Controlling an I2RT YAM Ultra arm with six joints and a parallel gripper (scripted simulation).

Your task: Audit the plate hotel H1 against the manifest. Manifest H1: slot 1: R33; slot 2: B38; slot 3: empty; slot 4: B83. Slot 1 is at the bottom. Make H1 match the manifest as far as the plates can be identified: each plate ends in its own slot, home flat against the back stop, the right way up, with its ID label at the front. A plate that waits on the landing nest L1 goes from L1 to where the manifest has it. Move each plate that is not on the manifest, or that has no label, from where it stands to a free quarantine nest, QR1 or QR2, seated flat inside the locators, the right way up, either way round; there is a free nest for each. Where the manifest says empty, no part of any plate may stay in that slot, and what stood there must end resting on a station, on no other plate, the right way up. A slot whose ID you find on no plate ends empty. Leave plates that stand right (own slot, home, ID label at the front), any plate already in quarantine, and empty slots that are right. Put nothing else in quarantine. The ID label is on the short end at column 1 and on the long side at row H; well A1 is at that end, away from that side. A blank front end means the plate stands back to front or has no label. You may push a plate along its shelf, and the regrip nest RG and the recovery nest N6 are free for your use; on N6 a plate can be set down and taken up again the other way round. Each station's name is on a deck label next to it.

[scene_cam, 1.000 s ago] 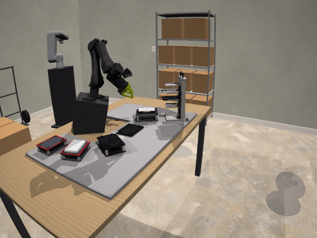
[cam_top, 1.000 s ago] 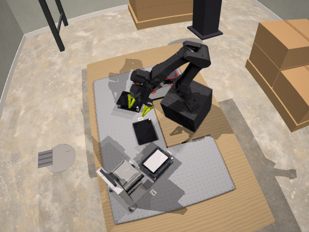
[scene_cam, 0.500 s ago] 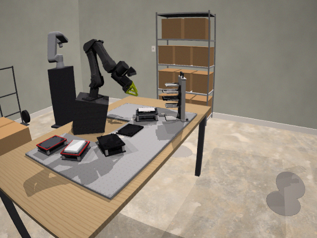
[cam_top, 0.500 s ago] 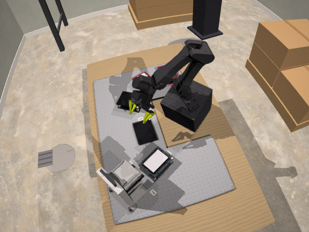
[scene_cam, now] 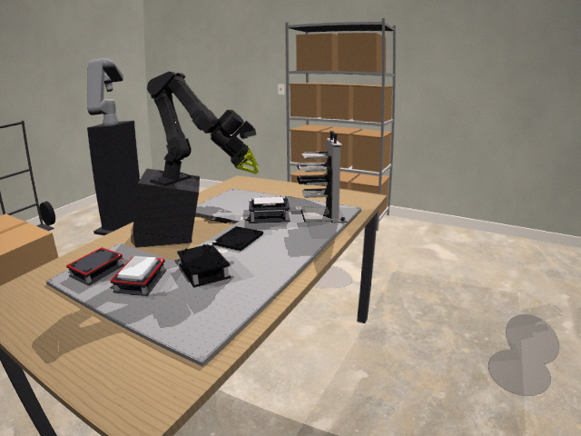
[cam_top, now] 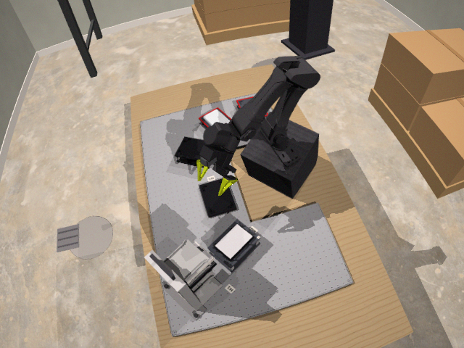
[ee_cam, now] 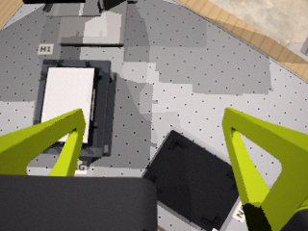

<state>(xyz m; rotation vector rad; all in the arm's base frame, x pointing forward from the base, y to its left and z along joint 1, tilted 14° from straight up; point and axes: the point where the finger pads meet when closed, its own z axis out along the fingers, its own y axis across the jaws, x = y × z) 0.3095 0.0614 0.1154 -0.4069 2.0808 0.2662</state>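
Now: the regrip nest 15 cm to the left of my hand and 19 cm below it. Round my hand: RG deck label (10 cm behind, 11 cm to the left, 25 cm below); dark well plate (17 cm ahead, 22 cm to the left, 9 cm below); N6 deck label (6 cm behind, 20 cm to the right, 25 cm below).
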